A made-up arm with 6 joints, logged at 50 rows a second.
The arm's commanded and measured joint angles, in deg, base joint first. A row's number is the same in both.
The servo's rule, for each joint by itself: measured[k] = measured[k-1] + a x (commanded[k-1-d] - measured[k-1]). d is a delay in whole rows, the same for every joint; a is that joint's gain. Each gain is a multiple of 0.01, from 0.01 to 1. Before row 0 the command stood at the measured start. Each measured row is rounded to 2 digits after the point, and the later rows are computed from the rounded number. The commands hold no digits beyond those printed.
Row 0, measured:
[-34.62, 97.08, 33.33, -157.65, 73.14, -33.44]
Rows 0 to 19, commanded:
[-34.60, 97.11, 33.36, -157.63, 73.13, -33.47]
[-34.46, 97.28, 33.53, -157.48, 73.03, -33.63]
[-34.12, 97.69, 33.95, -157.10, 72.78, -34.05]
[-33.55, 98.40, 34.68, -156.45, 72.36, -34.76]
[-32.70, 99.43, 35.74, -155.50, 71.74, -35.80]
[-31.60, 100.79, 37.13, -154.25, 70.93, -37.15]
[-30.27, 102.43, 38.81, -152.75, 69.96, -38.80]
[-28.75, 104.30, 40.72, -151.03, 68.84, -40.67]
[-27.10, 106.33, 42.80, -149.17, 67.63, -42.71]
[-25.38, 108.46, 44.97, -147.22, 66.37, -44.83]
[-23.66, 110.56, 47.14, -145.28, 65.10, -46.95]
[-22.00, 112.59, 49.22, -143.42, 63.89, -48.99]
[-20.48, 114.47, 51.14, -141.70, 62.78, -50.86]
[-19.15, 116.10, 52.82, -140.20, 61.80, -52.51]
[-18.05, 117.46, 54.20, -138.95, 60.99, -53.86]
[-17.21, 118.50, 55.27, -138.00, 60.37, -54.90]
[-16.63, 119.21, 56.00, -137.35, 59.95, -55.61]
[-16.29, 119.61, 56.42, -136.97, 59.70, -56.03]
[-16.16, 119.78, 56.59, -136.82, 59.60, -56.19]
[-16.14, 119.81, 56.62, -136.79, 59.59, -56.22]
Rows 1 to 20, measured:
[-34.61, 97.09, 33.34, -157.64, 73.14, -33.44]
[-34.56, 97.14, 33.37, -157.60, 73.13, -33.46]
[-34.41, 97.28, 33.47, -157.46, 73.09, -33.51]
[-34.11, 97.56, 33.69, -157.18, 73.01, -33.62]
[-33.62, 98.03, 34.06, -156.71, 72.87, -33.82]
[-32.91, 98.72, 34.61, -156.02, 72.66, -34.12]
[-31.99, 99.65, 35.37, -155.10, 72.36, -34.54]
[-30.86, 100.81, 36.33, -153.96, 71.97, -35.09]
[-29.54, 102.19, 37.49, -152.62, 71.49, -35.78]
[-28.08, 103.76, 38.84, -151.11, 70.93, -36.59]
[-26.53, 105.46, 40.33, -149.48, 70.29, -37.52]
[-24.94, 107.24, 41.93, -147.78, 69.59, -38.55]
[-23.38, 109.05, 43.59, -146.08, 68.84, -39.66]
[-21.90, 110.81, 45.25, -144.43, 68.07, -40.82]
[-20.55, 112.47, 46.86, -142.90, 67.29, -41.99]
[-19.38, 113.98, 48.37, -141.53, 66.53, -43.15]
[-18.42, 115.29, 49.74, -140.36, 65.81, -44.27]
[-17.67, 116.37, 50.94, -139.41, 65.14, -45.33]
[-17.14, 117.22, 51.96, -138.68, 64.53, -46.31]
[-16.79, 117.87, 52.80, -138.15, 63.99, -47.20]
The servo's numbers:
d 0
a 0.35 0.25 0.18 0.28 0.11 0.09

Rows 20 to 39, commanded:
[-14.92, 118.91, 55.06, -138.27, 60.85, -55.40]
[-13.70, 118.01, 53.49, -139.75, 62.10, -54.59]
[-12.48, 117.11, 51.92, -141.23, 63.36, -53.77]
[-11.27, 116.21, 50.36, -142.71, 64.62, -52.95]
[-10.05, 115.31, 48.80, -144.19, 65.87, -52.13]
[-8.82, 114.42, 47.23, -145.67, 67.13, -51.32]
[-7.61, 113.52, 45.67, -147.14, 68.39, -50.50]
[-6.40, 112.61, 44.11, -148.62, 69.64, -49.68]
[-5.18, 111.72, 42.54, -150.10, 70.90, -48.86]
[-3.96, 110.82, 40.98, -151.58, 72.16, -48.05]
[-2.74, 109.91, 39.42, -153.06, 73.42, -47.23]
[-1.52, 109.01, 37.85, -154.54, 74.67, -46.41]
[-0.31, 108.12, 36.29, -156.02, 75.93, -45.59]
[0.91, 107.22, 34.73, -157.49, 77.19, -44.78]
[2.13, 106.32, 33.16, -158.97, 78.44, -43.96]
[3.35, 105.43, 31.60, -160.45, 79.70, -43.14]
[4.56, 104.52, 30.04, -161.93, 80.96, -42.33]
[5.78, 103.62, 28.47, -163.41, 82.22, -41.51]
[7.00, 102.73, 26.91, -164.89, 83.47, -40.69]
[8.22, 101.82, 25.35, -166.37, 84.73, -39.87]
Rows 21 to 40, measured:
[-16.14, 118.13, 53.21, -138.18, 63.64, -47.94]
[-15.29, 118.10, 53.26, -138.62, 63.47, -48.54]
[-14.31, 117.85, 53.02, -139.35, 63.46, -49.01]
[-13.25, 117.44, 52.54, -140.29, 63.59, -49.36]
[-12.13, 116.91, 51.87, -141.38, 63.84, -49.61]
[-10.97, 116.29, 51.03, -142.58, 64.20, -49.76]
[-9.79, 115.60, 50.07, -143.86, 64.66, -49.83]
[-8.60, 114.85, 49.00, -145.19, 65.21, -49.82]
[-7.40, 114.07, 47.84, -146.56, 65.84, -49.73]
[-6.20, 113.26, 46.61, -147.97, 66.54, -49.58]
[-4.99, 112.42, 45.32, -149.40, 67.30, -49.37]
[-3.78, 111.57, 43.98, -150.84, 68.11, -49.10]
[-2.57, 110.71, 42.60, -152.29, 68.97, -48.78]
[-1.35, 109.84, 41.18, -153.75, 69.87, -48.42]
[-0.13, 108.96, 39.74, -155.21, 70.81, -48.02]
[1.09, 108.08, 38.27, -156.68, 71.79, -47.58]
[2.30, 107.19, 36.79, -158.15, 72.80, -47.11]
[3.52, 106.30, 35.29, -159.62, 73.84, -46.61]
[4.74, 105.41, 33.78, -161.10, 74.90, -46.08]
[5.96, 104.51, 32.26, -162.58, 75.98, -45.52]

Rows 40 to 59, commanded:
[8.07, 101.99, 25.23, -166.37, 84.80, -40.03]
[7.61, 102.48, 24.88, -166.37, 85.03, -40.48]
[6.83, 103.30, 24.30, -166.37, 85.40, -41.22]
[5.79, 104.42, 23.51, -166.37, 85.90, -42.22]
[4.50, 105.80, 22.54, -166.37, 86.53, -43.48]
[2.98, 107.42, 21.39, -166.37, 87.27, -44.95]
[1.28, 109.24, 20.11, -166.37, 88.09, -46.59]
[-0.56, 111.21, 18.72, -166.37, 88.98, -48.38]
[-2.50, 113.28, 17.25, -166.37, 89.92, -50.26]
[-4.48, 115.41, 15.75, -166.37, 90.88, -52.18]
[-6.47, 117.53, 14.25, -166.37, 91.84, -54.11]
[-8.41, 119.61, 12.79, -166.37, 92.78, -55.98]
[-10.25, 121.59, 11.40, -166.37, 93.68, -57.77]
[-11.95, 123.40, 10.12, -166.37, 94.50, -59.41]
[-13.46, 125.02, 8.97, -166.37, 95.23, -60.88]
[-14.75, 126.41, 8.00, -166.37, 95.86, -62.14]
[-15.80, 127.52, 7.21, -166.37, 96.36, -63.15]
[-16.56, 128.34, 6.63, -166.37, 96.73, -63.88]
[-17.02, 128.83, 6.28, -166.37, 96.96, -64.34]
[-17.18, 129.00, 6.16, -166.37, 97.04, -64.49]
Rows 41 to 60, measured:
[6.70, 103.88, 30.99, -163.64, 76.95, -45.03]
[7.02, 103.53, 29.89, -164.40, 77.84, -44.62]
[6.95, 103.47, 28.88, -164.95, 78.67, -44.31]
[6.54, 103.71, 27.91, -165.35, 79.47, -44.12]
[5.83, 104.23, 26.94, -165.64, 80.25, -44.06]
[4.83, 105.03, 25.94, -165.84, 81.02, -44.14]
[3.59, 106.08, 24.89, -165.99, 81.80, -44.36]
[2.14, 107.36, 23.78, -166.10, 82.59, -44.72]
[0.52, 108.84, 22.60, -166.18, 83.40, -45.22]
[-1.23, 110.48, 21.37, -166.23, 84.22, -45.85]
[-3.06, 112.24, 20.09, -166.27, 85.06, -46.59]
[-4.93, 114.08, 18.78, -166.30, 85.91, -47.44]
[-6.79, 115.96, 17.45, -166.32, 86.76, -48.37]
[-8.60, 117.82, 16.13, -166.33, 87.61, -49.36]
[-10.30, 119.62, 14.84, -166.34, 88.45, -50.40]
[-11.86, 121.32, 13.61, -166.35, 89.27, -51.46]
[-13.24, 122.87, 12.46, -166.36, 90.05, -52.51]
[-14.40, 124.24, 11.41, -166.36, 90.78, -53.53]
[-15.32, 125.39, 10.49, -166.36, 91.46, -54.50]
[-15.97, 126.29, 9.71, -166.36, 92.07, -55.40]

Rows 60 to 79, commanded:
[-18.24, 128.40, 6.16, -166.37, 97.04, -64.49]
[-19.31, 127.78, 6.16, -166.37, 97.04, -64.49]
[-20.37, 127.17, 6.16, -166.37, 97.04, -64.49]
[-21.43, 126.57, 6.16, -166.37, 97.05, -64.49]
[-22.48, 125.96, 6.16, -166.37, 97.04, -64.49]
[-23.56, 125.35, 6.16, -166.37, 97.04, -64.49]
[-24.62, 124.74, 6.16, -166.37, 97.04, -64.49]
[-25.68, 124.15, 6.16, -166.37, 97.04, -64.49]
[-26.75, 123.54, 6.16, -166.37, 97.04, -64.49]
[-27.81, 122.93, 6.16, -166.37, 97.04, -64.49]
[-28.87, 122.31, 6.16, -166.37, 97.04, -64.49]
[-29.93, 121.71, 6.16, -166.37, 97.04, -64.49]
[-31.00, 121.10, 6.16, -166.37, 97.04, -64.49]
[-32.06, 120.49, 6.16, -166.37, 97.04, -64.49]
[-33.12, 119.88, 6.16, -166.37, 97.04, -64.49]
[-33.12, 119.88, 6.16, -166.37, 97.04, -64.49]
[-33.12, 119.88, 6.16, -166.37, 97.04, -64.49]
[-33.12, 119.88, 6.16, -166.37, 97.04, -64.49]
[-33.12, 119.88, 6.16, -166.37, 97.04, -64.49]
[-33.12, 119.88, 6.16, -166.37, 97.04, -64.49]
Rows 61 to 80, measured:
[-16.76, 126.82, 9.07, -166.36, 92.62, -56.22]
[-17.65, 127.06, 8.55, -166.36, 93.11, -56.96]
[-18.60, 127.09, 8.12, -166.36, 93.54, -57.64]
[-19.59, 126.96, 7.77, -166.36, 93.93, -58.26]
[-20.60, 126.71, 7.48, -166.36, 94.27, -58.82]
[-21.64, 126.37, 7.24, -166.36, 94.57, -59.33]
[-22.68, 125.96, 7.05, -166.36, 94.84, -59.79]
[-23.73, 125.51, 6.89, -166.36, 95.08, -60.21]
[-24.79, 125.02, 6.76, -166.36, 95.30, -60.60]
[-25.85, 124.50, 6.65, -166.36, 95.49, -60.95]
[-26.91, 123.95, 6.56, -166.36, 95.66, -61.27]
[-27.97, 123.39, 6.49, -166.36, 95.81, -61.56]
[-29.03, 122.82, 6.43, -166.36, 95.95, -61.82]
[-30.09, 122.24, 6.38, -166.36, 96.07, -62.06]
[-31.15, 121.65, 6.34, -166.36, 96.18, -62.28]
[-31.84, 121.21, 6.31, -166.36, 96.27, -62.48]
[-32.29, 120.88, 6.28, -166.36, 96.35, -62.66]
[-32.58, 120.63, 6.26, -166.36, 96.43, -62.82]
[-32.77, 120.44, 6.24, -166.36, 96.50, -62.97]
[-32.89, 120.30, 6.23, -166.36, 96.56, -63.11]

